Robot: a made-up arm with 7 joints. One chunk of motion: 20 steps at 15 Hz.
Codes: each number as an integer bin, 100 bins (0 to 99) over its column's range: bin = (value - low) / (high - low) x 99, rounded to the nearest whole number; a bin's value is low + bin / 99 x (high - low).
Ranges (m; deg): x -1.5..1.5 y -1.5..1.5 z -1.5..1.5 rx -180..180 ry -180..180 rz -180..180
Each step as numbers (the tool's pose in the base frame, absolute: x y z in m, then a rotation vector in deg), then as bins.
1 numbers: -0.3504 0.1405 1.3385 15.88 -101.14 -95.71
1 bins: 38 54 94 54 22 23
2 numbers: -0.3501 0.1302 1.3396 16.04 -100.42 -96.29
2 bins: 38 54 94 54 22 23
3 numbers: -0.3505 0.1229 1.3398 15.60 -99.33 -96.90
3 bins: 38 54 94 54 22 23
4 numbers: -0.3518 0.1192 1.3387 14.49 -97.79 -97.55
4 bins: 38 53 94 53 23 23
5 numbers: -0.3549 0.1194 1.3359 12.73 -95.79 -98.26
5 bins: 38 53 94 53 23 22
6 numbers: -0.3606 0.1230 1.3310 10.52 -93.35 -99.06
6 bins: 38 54 93 52 24 22
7 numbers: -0.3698 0.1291 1.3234 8.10 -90.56 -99.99
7 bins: 37 54 93 52 25 22
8 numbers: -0.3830 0.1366 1.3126 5.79 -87.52 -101.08
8 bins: 37 54 93 51 25 22
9 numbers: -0.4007 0.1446 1.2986 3.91 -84.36 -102.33
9 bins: 36 54 92 51 26 21
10 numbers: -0.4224 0.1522 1.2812 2.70 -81.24 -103.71
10 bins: 36 55 92 50 27 21
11 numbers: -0.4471 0.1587 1.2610 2.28 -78.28 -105.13
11 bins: 35 55 91 50 28 21
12 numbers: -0.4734 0.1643 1.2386 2.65 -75.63 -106.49
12 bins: 34 55 90 50 29 20
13 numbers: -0.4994 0.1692 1.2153 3.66 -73.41 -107.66
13 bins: 33 55 90 51 29 20
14 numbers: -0.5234 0.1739 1.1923 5.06 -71.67 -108.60
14 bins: 32 55 89 51 30 20
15 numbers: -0.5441 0.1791 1.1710 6.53 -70.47 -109.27
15 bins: 32 55 88 51 30 19
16 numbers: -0.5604 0.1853 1.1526 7.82 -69.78 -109.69
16 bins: 31 56 88 52 30 19
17 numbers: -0.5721 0.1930 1.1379 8.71 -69.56 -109.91
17 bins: 31 56 87 52 30 19
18 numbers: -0.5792 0.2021 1.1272 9.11 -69.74 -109.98
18 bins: 30 56 87 52 30 19
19 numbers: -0.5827 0.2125 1.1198 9.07 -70.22 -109.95
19 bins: 30 57 86 52 30 19
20 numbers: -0.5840 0.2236 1.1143 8.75 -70.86 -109.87
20 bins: 30 57 86 52 30 19
